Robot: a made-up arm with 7 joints.
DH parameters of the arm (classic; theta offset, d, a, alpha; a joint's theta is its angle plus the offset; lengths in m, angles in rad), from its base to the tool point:
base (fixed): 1.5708 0.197 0 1.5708
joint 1: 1.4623 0 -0.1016 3.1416
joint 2: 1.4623 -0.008 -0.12 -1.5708
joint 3: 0 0.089 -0.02 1.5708
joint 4: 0 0.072 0.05 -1.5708
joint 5: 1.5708 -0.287 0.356 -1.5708
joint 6: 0 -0.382 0.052 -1.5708
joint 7: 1.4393 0 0.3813 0
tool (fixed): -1.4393 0.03 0 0
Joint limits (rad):
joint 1: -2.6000..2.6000
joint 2: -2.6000..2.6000
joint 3: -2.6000..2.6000
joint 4: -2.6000..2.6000
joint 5: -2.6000..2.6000
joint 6: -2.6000..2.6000
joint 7: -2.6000..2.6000
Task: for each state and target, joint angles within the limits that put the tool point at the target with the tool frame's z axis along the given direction. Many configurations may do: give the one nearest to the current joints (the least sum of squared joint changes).
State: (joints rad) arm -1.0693 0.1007 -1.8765 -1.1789 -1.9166 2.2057 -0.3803
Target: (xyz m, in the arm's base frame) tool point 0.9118 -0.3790 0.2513 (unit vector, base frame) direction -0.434 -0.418 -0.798
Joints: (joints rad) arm -0.4854 -0.3599 -2.2952 -1.5623 -1.6325 2.1422 -0.5422
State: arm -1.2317 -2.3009 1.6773 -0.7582 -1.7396 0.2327 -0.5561
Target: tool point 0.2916 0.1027 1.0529 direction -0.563 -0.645 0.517
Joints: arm -1.3384 -2.1832 1.6195 -0.3832 -1.8862 0.2238 -0.5208
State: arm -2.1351 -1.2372 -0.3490 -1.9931 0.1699 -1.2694 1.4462
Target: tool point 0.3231 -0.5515 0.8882 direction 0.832 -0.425 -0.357
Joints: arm -2.4274 -1.0937 0.1524 -1.9443 0.6510 -1.7352 2.1660
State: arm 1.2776 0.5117 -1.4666 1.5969 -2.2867 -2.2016 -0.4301
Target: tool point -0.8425 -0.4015 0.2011 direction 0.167 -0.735 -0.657
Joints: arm 1.0747 0.9406 -0.6262 1.3634 -2.2991 -2.6000 0.3246
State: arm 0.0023 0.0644 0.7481 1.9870 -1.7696 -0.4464 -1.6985
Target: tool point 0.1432 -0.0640 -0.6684 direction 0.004 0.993 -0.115
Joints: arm -0.1850 0.1147 0.1078 1.6320 -1.1739 0.2664 -2.4160
